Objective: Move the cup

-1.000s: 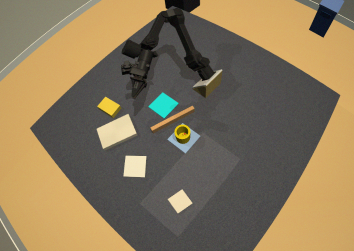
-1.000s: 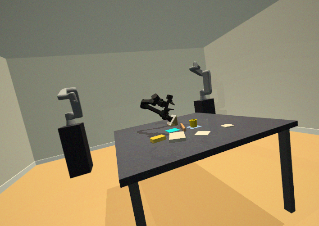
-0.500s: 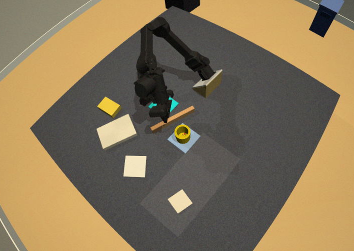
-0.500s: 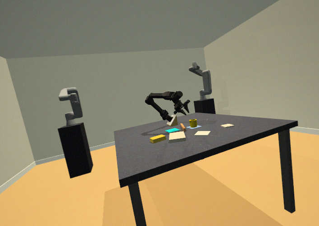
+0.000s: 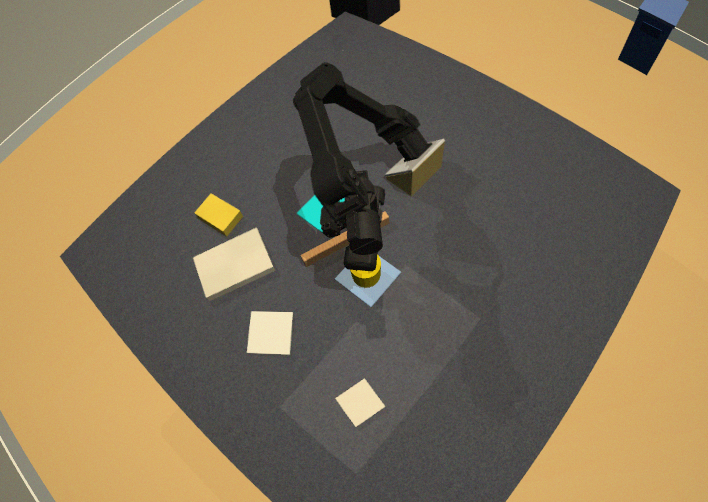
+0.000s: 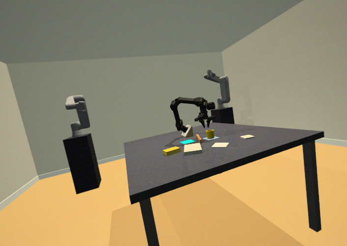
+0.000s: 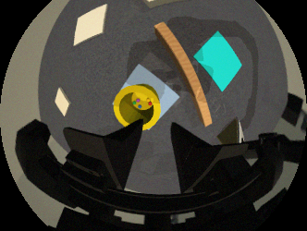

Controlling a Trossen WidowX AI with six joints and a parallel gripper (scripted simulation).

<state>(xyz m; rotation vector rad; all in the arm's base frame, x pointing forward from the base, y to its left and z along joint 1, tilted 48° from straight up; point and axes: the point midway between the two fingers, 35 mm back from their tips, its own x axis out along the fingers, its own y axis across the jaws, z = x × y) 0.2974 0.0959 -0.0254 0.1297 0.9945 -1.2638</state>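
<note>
Now: gripper tip 20 mm short of the cup, 10 mm to the right of it and 60 mm above it. Also, from my gripper tip: light blue pad (30 mm ahead, 20 mm to the left, 100 mm below); then wooden bar (10 mm behind, 80 mm to the right, 90 mm below); then cream slab (220 mm ahead, 260 mm to the right, 80 mm below).
</note>
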